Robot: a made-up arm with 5 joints.
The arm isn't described. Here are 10 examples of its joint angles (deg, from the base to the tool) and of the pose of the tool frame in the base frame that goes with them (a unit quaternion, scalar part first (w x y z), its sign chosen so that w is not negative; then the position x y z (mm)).
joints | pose
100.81 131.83 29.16 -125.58 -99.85 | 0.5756 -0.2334 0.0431 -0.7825 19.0 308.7 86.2
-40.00 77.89 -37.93 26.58 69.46 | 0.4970 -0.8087 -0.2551 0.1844 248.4 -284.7 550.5
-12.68 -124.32 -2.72 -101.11 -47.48 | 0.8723 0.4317 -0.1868 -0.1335 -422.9 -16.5 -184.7
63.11 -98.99 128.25 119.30 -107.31 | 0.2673 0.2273 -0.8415 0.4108 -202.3 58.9 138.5
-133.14 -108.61 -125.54 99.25 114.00 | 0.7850 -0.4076 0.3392 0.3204 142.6 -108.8 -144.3
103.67 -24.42 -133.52 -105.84 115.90 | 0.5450 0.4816 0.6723 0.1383 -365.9 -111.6 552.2
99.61 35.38 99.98 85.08 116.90 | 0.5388 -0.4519 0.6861 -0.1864 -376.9 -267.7 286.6
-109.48 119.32 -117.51 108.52 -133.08 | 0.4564 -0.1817 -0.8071 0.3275 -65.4 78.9 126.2
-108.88 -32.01 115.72 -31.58 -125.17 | 0.1018 -0.3638 -0.7152 0.5881 160.3 -307.5 -329.2
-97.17 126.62 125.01 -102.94 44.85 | 0.7942 -0.1179 0.5546 -0.2188 -318.5 -172.0 475.0
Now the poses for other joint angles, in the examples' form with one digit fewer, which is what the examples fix.
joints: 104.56 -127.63 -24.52 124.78 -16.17
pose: 0.429 0.688 0.392 0.436 -36 324 -120
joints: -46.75 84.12 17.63 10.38 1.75
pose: 0.682 -0.142 -0.418 0.583 502 -273 446
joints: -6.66 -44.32 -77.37 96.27 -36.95
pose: 0.353 -0.125 0.280 -0.884 -370 123 296
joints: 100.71 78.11 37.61 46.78 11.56
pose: 0.731 0.307 0.609 0.004 -342 -471 -228
